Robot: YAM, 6 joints.
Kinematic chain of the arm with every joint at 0, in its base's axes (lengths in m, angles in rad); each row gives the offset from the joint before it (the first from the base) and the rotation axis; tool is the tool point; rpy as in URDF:
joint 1: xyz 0 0 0.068 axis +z
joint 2: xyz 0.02 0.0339 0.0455 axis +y
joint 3: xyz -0.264 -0.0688 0 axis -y
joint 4: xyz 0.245 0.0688 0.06 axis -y
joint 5: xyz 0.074 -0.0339 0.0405 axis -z
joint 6: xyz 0.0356 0 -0.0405 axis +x
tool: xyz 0 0 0 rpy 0 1.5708 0
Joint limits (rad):
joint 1: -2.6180..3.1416
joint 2: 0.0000..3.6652
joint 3: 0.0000..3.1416
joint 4: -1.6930..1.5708
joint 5: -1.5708..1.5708
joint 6: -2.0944..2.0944
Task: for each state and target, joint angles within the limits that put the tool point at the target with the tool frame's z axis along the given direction. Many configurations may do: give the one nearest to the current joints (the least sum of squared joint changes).
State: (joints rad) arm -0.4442 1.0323 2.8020 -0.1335 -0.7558 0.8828
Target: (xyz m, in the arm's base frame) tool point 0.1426 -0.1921 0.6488 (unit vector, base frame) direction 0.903 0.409 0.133
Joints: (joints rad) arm -1.0799 1.6869 2.3744 0.4290 -1.4223 0.8828
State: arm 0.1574 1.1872 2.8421 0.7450 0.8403 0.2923
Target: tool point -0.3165 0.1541 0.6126 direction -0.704 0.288 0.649
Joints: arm -0.4585 0.9676 2.8818 0.5197 0.0534 0.2923
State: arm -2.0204 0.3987 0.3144 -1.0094 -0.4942 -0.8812
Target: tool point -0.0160 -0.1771 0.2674 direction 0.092 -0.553 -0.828
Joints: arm -1.6926 0.9563 0.8343 -0.8728 -0.1592 -0.8812
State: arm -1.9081 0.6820 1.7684 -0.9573 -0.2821 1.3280
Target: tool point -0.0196 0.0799 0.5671 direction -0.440 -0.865 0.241
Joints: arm -1.5353 0.7125 2.0517 -1.0626 0.4898 1.3280
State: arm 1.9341 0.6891 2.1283 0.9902 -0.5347 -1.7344
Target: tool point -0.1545 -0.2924 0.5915 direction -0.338 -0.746 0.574
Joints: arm 1.0788 0.6985 2.2647 0.9630 0.0545 -1.7344
